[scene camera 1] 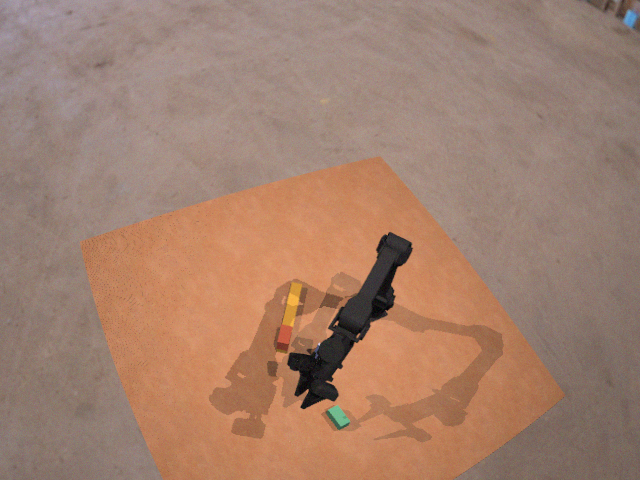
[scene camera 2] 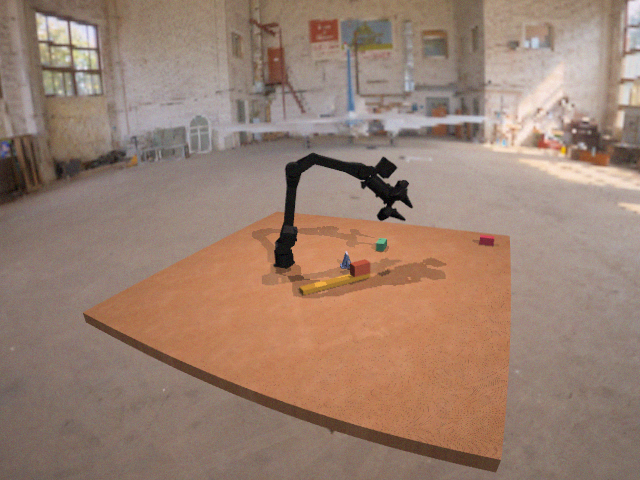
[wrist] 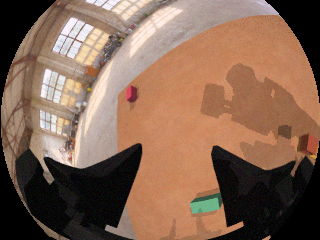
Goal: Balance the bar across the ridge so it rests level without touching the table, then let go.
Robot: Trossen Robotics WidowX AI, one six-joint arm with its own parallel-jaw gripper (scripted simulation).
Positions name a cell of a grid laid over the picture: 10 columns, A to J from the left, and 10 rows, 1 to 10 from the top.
My gripper shows in scene camera 1 (E9), in scene camera 2 (G5) and in the wrist view (F7).
